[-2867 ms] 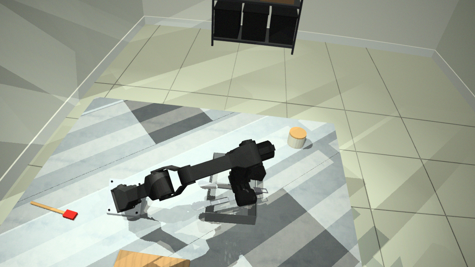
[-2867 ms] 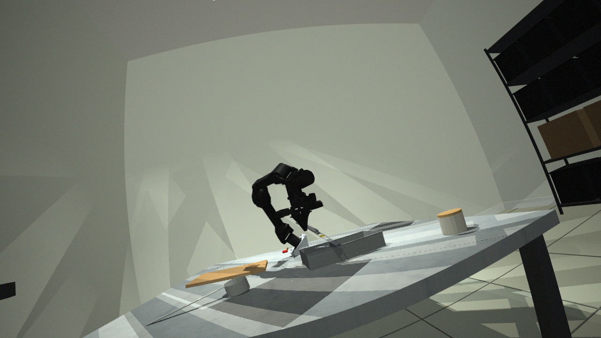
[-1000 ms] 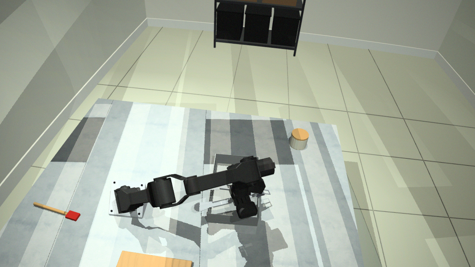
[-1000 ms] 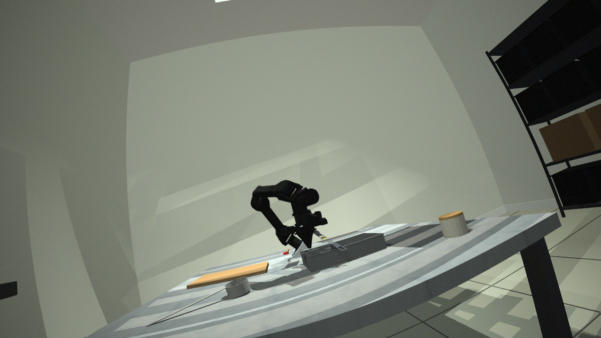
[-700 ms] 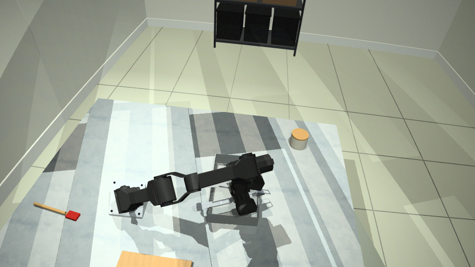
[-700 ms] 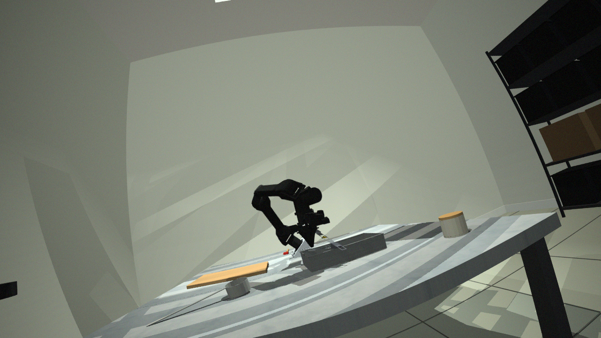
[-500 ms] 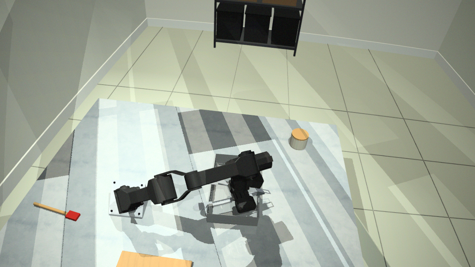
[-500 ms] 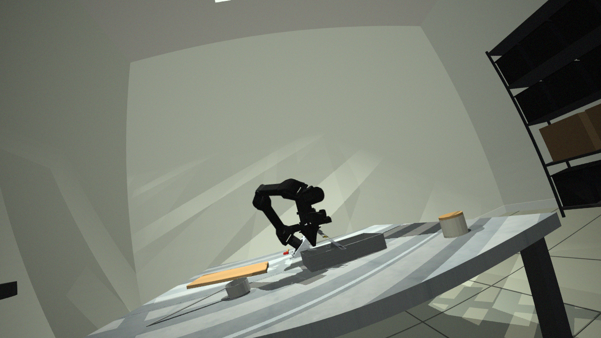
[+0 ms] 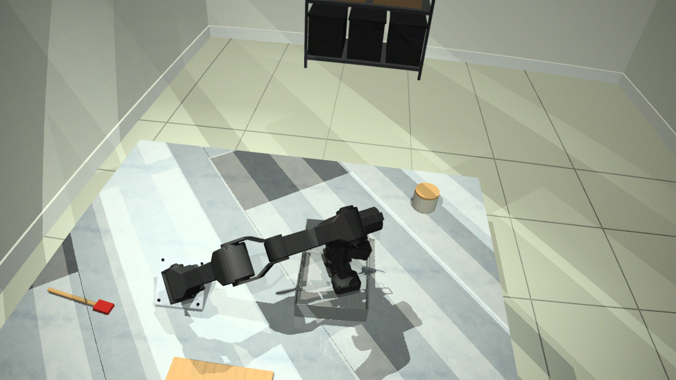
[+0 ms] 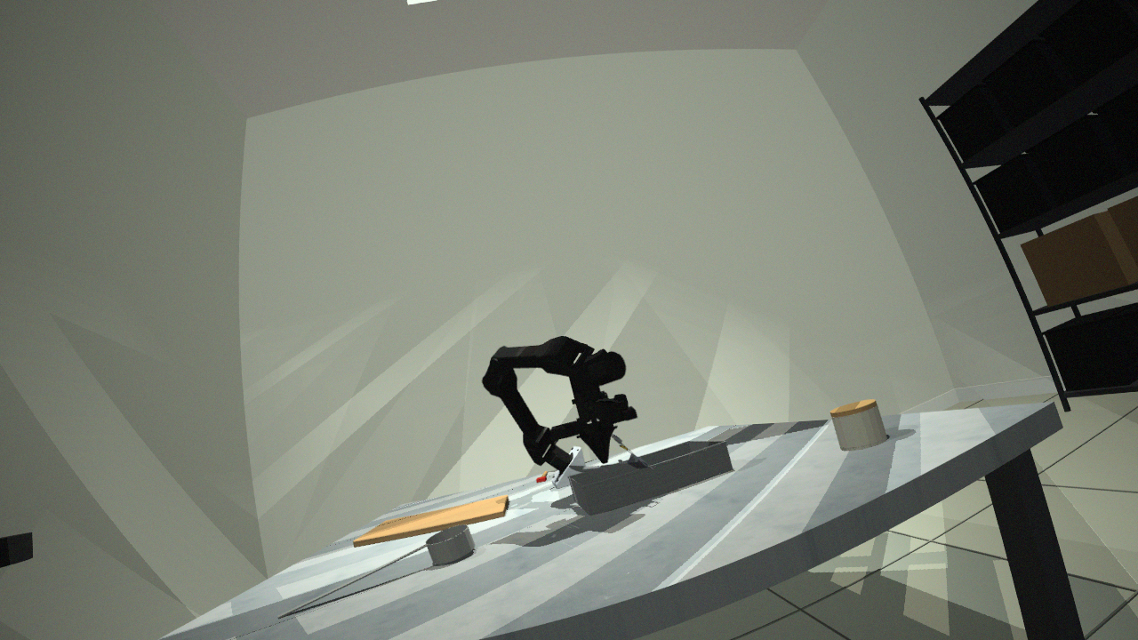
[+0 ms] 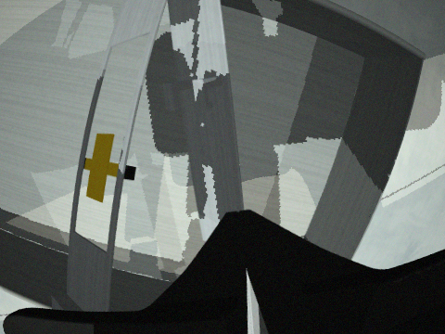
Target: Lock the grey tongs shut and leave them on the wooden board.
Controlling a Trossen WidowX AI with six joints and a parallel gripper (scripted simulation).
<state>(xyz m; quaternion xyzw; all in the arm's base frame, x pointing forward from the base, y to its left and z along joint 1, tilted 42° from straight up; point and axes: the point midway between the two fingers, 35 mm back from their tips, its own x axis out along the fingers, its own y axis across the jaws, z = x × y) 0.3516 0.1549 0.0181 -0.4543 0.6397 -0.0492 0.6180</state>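
The yellow mark lies 10 mm ahead of my gripper tip, 50 mm to the left of it and 20 mm above it. From my gripper tip the other things lie so: wooden board: 170 mm behind, 450 mm to the right, 70 mm below; roasting tin: 20 mm behind, 80 mm to the left, 50 mm below.
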